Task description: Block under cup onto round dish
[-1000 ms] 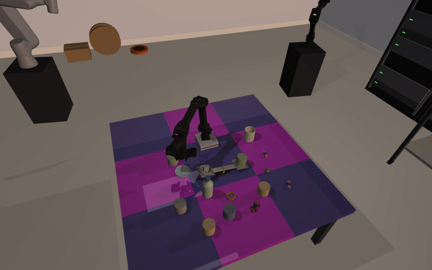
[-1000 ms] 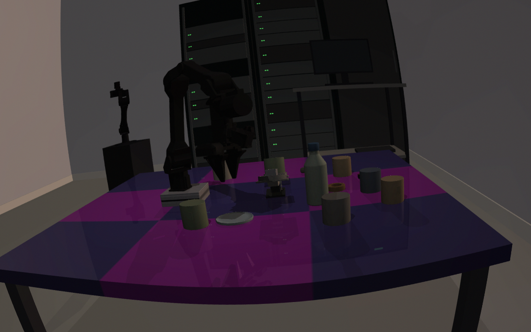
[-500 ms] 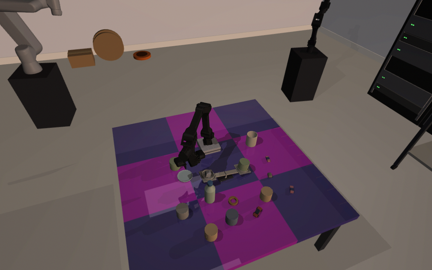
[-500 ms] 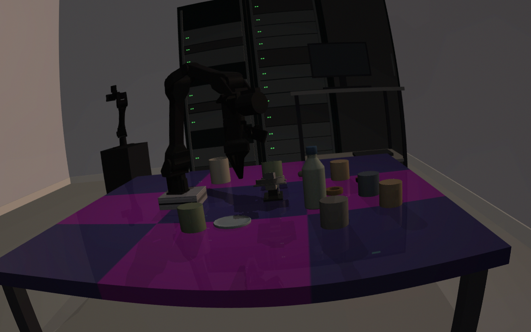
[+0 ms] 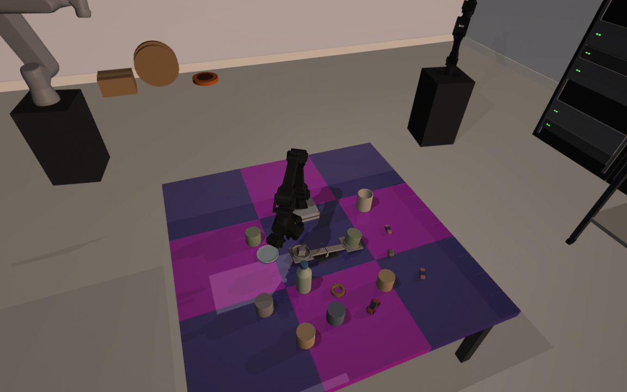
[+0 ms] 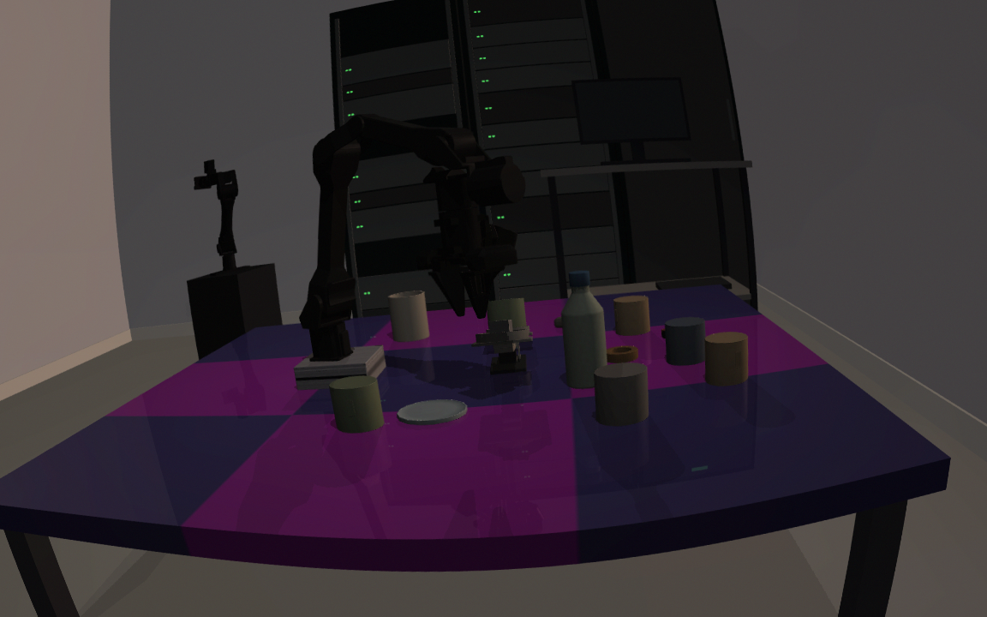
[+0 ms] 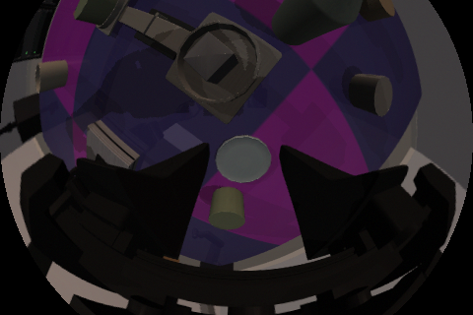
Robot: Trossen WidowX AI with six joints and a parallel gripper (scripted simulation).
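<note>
Right now the grey block is 20 mm ahead of my gripper tip, 70 mm to the left of it and 40 mm below it. Round my gripper tip: bottle (150 mm ahead, 60 mm to the left, 10 mm below); round dish (50 mm behind, 70 mm to the right, 120 mm below); balance beam (190 mm to the left, 80 mm below).
</note>
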